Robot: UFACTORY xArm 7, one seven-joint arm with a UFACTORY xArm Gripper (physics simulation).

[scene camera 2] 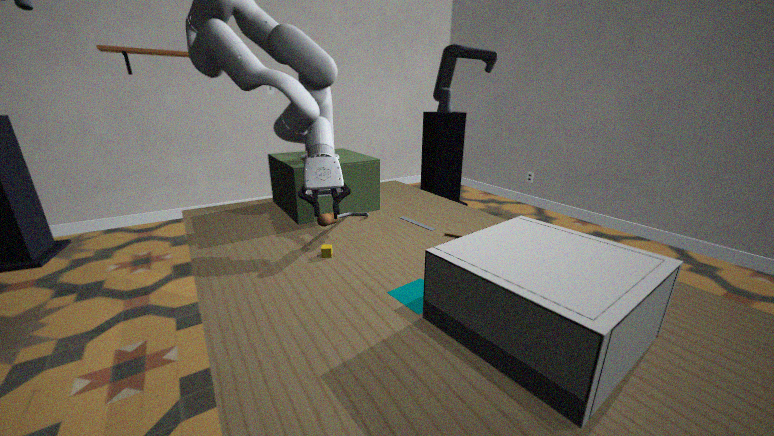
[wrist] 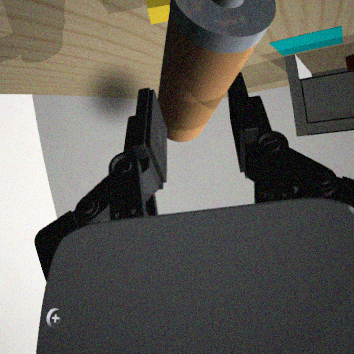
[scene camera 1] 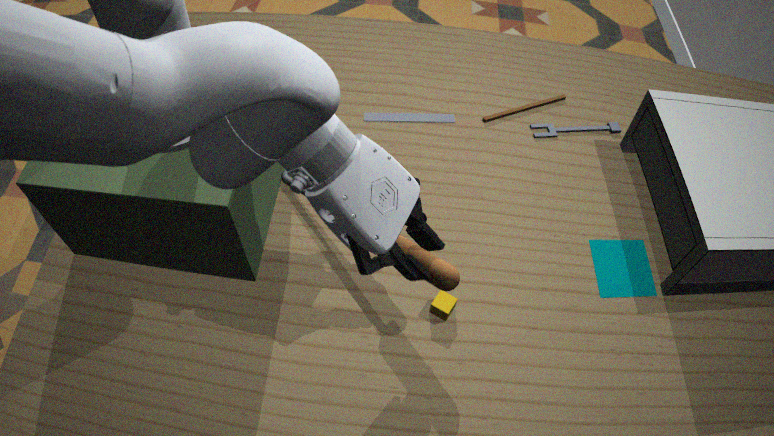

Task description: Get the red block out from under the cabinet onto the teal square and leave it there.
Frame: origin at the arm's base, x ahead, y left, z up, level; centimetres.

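Seen in the pictures: gripper, fingertip midpoint: (scene camera 2: 327, 217) (wrist: 193, 102) (scene camera 1: 428, 263).
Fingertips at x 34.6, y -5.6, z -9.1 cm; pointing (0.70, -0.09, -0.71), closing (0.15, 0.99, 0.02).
A point is followed by its place in that frame.
My gripper (scene camera 1: 430, 261) {x 34.6, y -5.6, z -9.1 cm} (scene camera 2: 326, 216) {x 34.6, y -5.6, z -9.1 cm} (wrist: 193, 102) {x 34.6, y -5.6, z -9.1 cm} is shut on a tool's brown wooden handle (scene camera 1: 445, 275) {x 36.9, y -7.6, z -7.2 cm} (scene camera 2: 325, 220) {x 38.6, y -6.9, z -8.2 cm} (wrist: 200, 75) {x 29.9, y -4.3, z -9.4 cm}, above the table. A grey collar (wrist: 220, 30) {x 28.0, y -3.2, z -10.1 cm} and part of the tool's rod show in the wrist view. The white-topped cabinet (scene camera 1: 725, 173) {x 73.3, y 18.3, z -4.5 cm} (scene camera 2: 552, 270) {x 82.5, y 18.1, z -4.5 cm} (wrist: 298, 115) {x 69.1, y 4.6, z -7.9 cm} stands away from the gripper. The teal square (scene camera 1: 612, 268) {x 60.7, y 6.1, z -17.9 cm} (scene camera 2: 406, 294) {x 61.3, y 4.3, z -17.9 cm} (wrist: 312, 41) {x 62.3, y 7.4, z -17.9 cm} lies flat beside it. A dark red patch, likely the red block (wrist: 350, 62) {x 76.5, y 17.3, z -16.5 cm}, shows at the wrist view's right edge, beneath the cabinet. The red block does not show in the scene views.
A yellow cube (scene camera 1: 444, 304) {x 37.8, y -7.3, z -15.5 cm} (scene camera 2: 326, 250) {x 38.9, y -7.1, z -16.0 cm} (wrist: 159, 14) {x 37.5, y -7.4, z -15.5 cm} lies on the table near the handle's end. A flat grey bar (scene camera 1: 408, 117) {x 24.6, y 24.5, z -17.9 cm} (scene camera 2: 416, 223) {x 25.2, y 24.3, z -17.9 cm}, a brown stick (scene camera 1: 524, 108) {x 43.1, y 32.9, z -17.4 cm} and a grey forked tool (scene camera 1: 582, 129) {x 53.8, y 31.9, z -17.5 cm} lie farther back. A green block (scene camera 1: 162, 194) {x 4.7, y -11.4, z 0.0 cm} (scene camera 2: 284, 184) {x 1.8, y -12.6, z -7.4 cm} stands behind the gripper.
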